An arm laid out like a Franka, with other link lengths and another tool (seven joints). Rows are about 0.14 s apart.
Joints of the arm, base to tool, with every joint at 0 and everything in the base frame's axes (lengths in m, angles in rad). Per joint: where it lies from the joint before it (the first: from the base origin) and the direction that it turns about. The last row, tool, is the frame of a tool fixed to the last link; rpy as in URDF.
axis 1: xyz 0 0 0.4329 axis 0 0 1
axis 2: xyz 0 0 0 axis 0 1 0
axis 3: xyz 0 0 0.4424 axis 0 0 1
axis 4: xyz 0.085 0 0 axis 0 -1 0
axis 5: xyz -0.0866 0 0.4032 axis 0 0 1
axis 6: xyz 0 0 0 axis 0 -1 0
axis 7: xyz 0.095 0 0 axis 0 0 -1
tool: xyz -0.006 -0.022 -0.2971 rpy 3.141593 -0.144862 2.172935
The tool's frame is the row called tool.
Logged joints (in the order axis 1, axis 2, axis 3, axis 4, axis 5, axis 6, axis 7), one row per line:
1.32 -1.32 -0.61 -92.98 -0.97 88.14 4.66
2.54 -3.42 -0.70 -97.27 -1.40 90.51 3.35
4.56 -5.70 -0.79 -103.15 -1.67 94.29 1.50
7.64 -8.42 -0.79 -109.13 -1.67 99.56 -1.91
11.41 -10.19 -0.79 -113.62 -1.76 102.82 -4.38
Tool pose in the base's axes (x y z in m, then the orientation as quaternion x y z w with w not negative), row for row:
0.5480 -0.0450 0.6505 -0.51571 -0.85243 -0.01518 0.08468
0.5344 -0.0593 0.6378 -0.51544 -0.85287 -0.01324 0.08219
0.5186 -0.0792 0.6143 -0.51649 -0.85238 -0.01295 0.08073
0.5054 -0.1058 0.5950 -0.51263 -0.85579 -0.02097 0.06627
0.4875 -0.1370 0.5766 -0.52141 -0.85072 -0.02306 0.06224
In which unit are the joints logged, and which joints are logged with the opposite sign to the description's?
The joints are logged in degrees. Opposite sign: axis 1.
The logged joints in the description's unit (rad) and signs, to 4 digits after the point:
-0.0230 -0.0230 -0.0106 -1.6228 -0.0169 1.5383 0.0813
-0.0443 -0.0597 -0.0122 -1.6977 -0.0244 1.5797 0.0585
-0.0796 -0.0995 -0.0138 -1.8003 -0.0291 1.6457 0.0262
-0.1333 -0.1470 -0.0138 -1.9047 -0.0291 1.7376 -0.0333
-0.1991 -0.1778 -0.0138 -1.9830 -0.0307 1.7945 -0.0764

